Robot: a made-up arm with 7 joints.
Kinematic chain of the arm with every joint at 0, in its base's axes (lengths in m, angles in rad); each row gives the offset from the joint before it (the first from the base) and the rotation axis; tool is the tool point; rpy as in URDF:
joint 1: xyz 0 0 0 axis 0.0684 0.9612 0.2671
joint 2: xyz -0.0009 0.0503 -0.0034 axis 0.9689 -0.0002 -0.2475
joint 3: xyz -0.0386 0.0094 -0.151 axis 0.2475 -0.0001 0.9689
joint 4: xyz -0.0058 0 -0.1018 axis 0.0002 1 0
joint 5: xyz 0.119 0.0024 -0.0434 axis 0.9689 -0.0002 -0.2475
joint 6: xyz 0.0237 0 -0.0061 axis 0.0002 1 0
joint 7: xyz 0.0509 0 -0.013 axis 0.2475 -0.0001 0.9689
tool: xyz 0 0 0 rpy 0 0.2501 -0.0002
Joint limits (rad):
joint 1: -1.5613..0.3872
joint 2: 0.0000..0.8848
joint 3: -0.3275..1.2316
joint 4: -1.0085..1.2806
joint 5: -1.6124..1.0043
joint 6: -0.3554..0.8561
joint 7: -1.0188..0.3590
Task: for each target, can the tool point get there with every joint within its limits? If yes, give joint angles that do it. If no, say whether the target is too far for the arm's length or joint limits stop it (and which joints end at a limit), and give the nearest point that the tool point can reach.
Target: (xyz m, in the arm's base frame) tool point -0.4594 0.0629 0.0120
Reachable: no: joint limits stop it (at a limit: joint 1, joint 3, joint 4, joint 5, joint 6) | nearest point -0.2867 0.1366 -0.3385 | short by 0.398 m
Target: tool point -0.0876 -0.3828 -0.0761
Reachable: no: joint limits stop it (at a limit: joint 1, joint 2, joint 3, joint 4, joint 6) | nearest point 0.1209 -0.0744 0.0634 | short by 0.398 m
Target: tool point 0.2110 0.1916 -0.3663
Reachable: yes | joints -0.4905 0.1681 0.8140 0.7365 -0.3720 0.6526 0.0797
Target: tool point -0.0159 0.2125 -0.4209
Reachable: yes | joints 0.0334 0.1852 0.6439 0.9067 -0.5657 0.1845 0.0693
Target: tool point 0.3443 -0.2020 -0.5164
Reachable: no: too far | nearest point 0.2673 -0.0400 -0.3577 | short by 0.239 m
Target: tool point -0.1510 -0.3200 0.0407
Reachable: no: joint limits stop it (at a limit: joint 1, joint 2, joint 3, joint 4, joint 5, joint 6) | nearest point 0.1204 -0.0739 0.0630 | short by 0.367 m
